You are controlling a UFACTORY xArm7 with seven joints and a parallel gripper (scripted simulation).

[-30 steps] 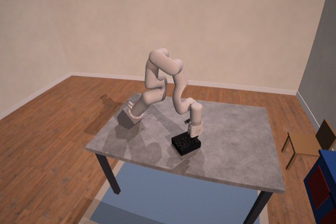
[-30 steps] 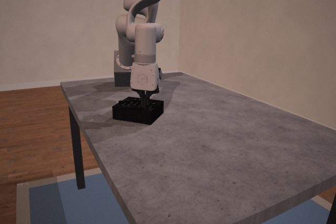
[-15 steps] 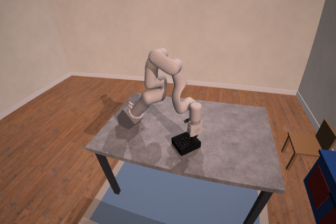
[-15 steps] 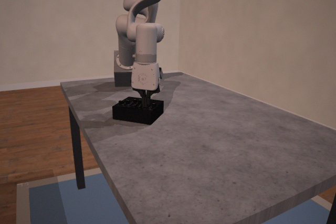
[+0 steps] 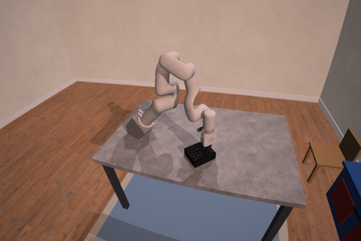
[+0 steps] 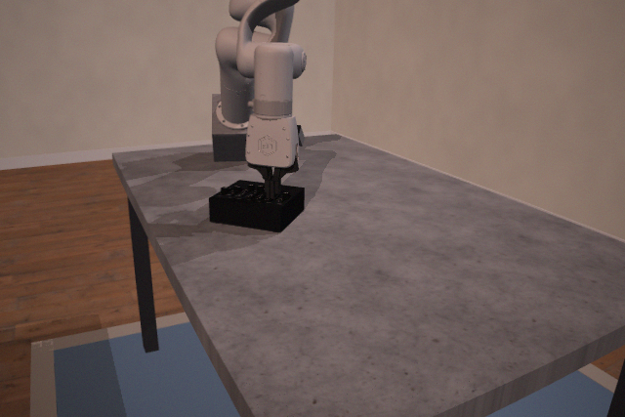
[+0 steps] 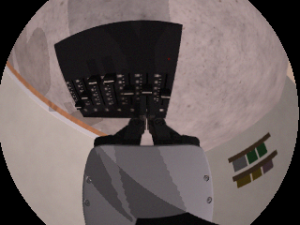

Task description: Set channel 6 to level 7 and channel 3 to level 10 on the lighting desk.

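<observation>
My hand is 20 mm past the fader cap, 10 mm to the right of it and 10 mm above it.
</observation>
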